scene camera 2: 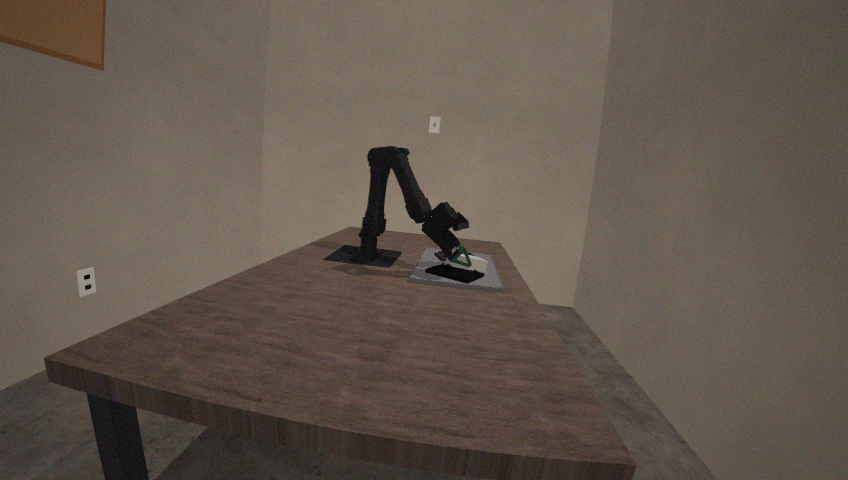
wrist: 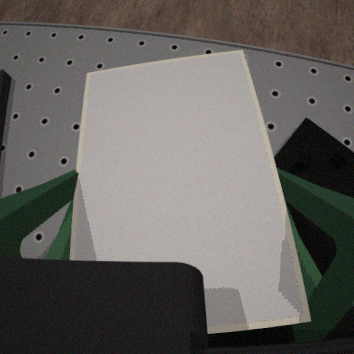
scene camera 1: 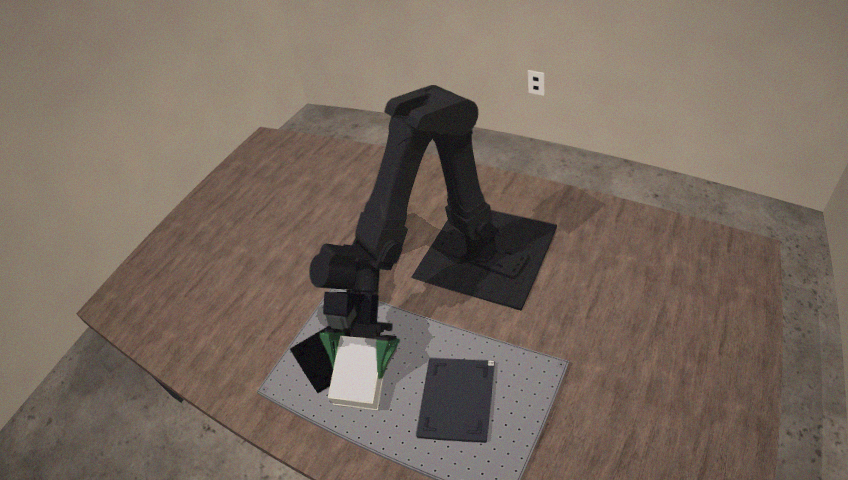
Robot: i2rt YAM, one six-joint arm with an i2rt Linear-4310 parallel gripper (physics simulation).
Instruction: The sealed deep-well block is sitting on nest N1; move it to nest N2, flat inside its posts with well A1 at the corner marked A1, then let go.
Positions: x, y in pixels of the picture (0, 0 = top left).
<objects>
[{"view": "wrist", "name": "my gripper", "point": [177, 176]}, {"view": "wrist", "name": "white block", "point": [174, 163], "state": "gripped by my gripper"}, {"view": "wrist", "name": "black nest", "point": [311, 153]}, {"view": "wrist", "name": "grey perforated plate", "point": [51, 62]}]
</objects>
